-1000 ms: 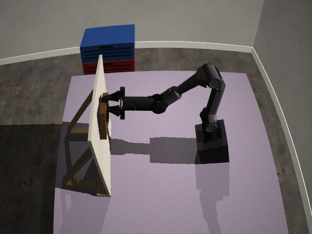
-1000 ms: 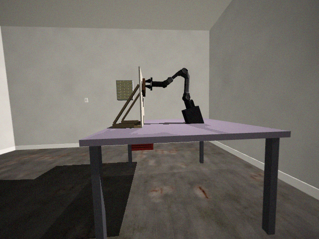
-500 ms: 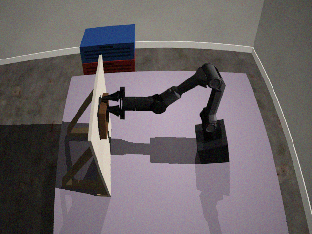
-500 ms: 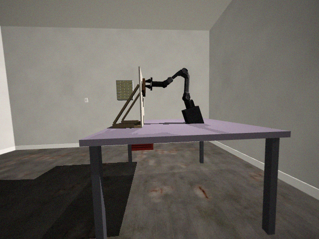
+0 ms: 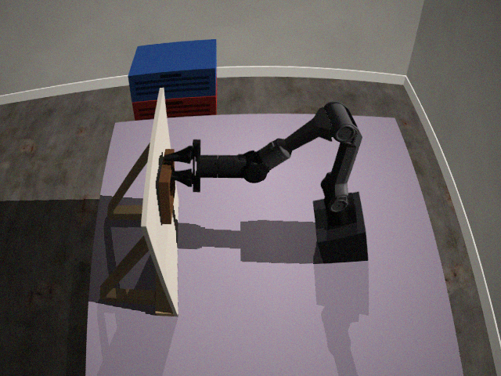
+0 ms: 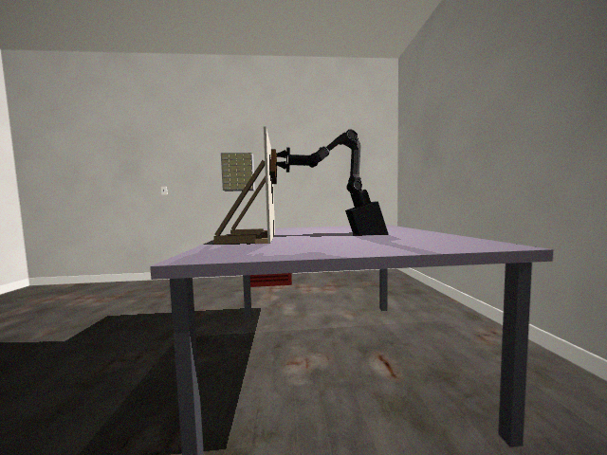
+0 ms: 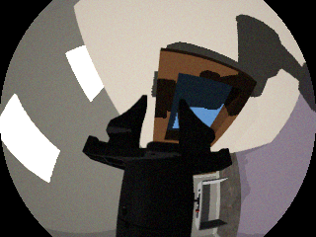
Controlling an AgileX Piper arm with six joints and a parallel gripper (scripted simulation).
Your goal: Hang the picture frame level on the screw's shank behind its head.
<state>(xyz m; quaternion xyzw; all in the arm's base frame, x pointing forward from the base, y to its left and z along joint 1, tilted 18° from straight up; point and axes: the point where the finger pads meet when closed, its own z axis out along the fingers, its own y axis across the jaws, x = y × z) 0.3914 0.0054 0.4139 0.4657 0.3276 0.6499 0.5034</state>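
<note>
Now: the brown picture frame 5 cm below my hand, 2 cm to the left of it and 1 cm ahead of it. Also, from my hand: cream board (17 cm below, 3 cm ahead, 1 cm to the left).
</note>
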